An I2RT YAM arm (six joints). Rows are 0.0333 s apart.
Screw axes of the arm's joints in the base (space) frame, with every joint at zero. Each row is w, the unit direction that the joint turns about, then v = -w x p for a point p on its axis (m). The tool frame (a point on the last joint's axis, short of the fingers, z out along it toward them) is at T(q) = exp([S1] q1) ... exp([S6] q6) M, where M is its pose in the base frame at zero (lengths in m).
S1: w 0 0 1 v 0.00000 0.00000 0.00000
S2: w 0 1 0 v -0.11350 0.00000 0.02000
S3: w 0 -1 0 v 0.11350 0.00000 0.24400
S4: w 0 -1 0 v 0.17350 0.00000 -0.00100
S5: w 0 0 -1 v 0.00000 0.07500 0.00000
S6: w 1 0 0 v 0.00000 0.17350 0.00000
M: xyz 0.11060 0.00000 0.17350 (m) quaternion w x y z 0.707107 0 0.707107 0
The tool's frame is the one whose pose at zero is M.
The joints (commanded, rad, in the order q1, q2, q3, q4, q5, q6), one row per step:
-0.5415 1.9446 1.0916 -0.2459 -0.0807 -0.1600
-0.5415 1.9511 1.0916 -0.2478 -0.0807 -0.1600
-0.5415 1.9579 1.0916 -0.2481 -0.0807 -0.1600
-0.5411 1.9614 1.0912 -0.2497 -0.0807 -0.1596
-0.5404 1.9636 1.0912 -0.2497 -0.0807 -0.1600
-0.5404 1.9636 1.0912 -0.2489 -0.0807 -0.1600
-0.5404 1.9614 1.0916 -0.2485 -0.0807 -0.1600
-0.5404 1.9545 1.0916 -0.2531 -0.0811 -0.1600
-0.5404 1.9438 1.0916 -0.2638 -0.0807 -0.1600
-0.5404 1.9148 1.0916 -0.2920 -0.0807 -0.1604
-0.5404 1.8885 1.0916 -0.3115 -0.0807 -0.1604
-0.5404 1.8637 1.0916 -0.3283 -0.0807 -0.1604
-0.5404 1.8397 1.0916 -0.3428 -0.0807 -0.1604
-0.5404 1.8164 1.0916 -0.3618 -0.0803 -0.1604
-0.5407 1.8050 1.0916 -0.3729 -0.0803 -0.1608
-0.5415 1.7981 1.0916 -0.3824 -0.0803 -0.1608
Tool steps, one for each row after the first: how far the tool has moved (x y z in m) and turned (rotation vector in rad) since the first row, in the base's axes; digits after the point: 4 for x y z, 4 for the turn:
-0.0001 0.0001 -0.0024 0.0043 0.0072 0.0000
-0.0002 0.0001 -0.0048 0.0080 0.0133 0.0000
-0.0003 0.0004 -0.0062 0.0110 0.0179 0.0000
-0.0002 0.0006 -0.0070 0.0119 0.0199 0.0011
-0.0001 0.0006 -0.0069 0.0115 0.0192 0.0011
0.0000 0.0005 -0.0060 0.0100 0.0166 0.0011
-0.0004 0.0007 -0.0038 0.0091 0.0145 0.0013
-0.0013 0.0013 -0.0006 0.0088 0.0147 0.0011
-0.0038 0.0028 0.0082 0.0082 0.0140 0.0015
-0.0058 0.0040 0.0163 0.0047 0.0082 0.0015
-0.0077 0.0051 0.0241 0.0006 0.0014 0.0015
-0.0096 0.0062 0.0315 -0.0043 -0.0068 0.0015
-0.0119 0.0076 0.0385 -0.0068 -0.0103 0.0013
-0.0133 0.0083 0.0418 -0.0071 -0.0105 0.0013
-0.0145 0.0087 0.0436 -0.0058 -0.0083 0.0005

